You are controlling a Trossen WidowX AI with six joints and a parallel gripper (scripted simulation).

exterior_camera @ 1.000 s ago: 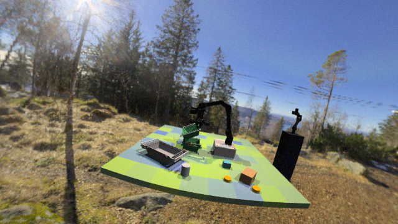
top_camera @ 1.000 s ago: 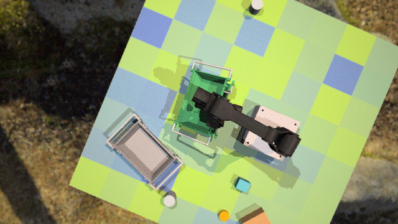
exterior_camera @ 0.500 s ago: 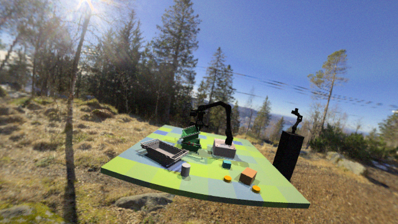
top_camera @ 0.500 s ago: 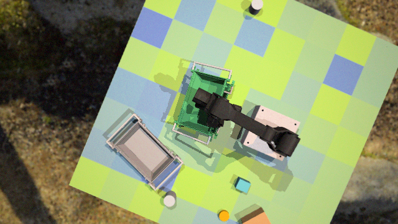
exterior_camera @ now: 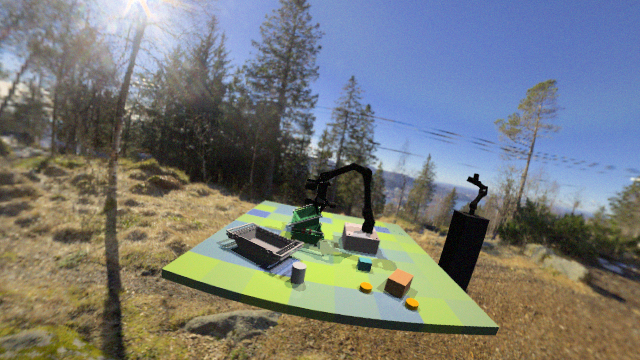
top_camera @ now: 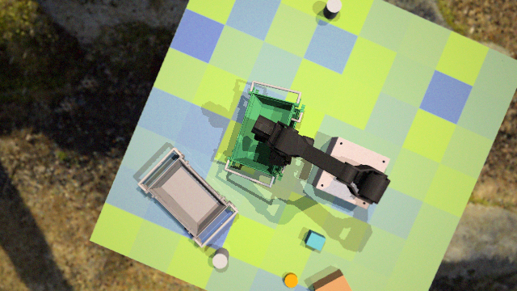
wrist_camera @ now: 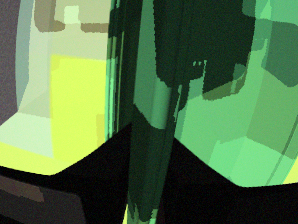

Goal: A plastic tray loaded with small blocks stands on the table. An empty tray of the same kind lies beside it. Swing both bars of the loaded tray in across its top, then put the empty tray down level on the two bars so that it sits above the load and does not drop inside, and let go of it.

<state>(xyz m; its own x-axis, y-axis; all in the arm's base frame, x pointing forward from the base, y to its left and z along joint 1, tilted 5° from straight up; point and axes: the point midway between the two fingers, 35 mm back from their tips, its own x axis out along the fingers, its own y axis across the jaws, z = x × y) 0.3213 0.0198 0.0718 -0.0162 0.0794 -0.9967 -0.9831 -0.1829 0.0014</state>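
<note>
Right now my gripper tip is 70 mm short of the green tray and 10 mm to the right of it. Round my gripper tip: brown cube (450 mm behind, 410 mm to the left, 110 mm below); teal cube (300 mm behind, 270 mm to the left, 110 mm below).
</note>
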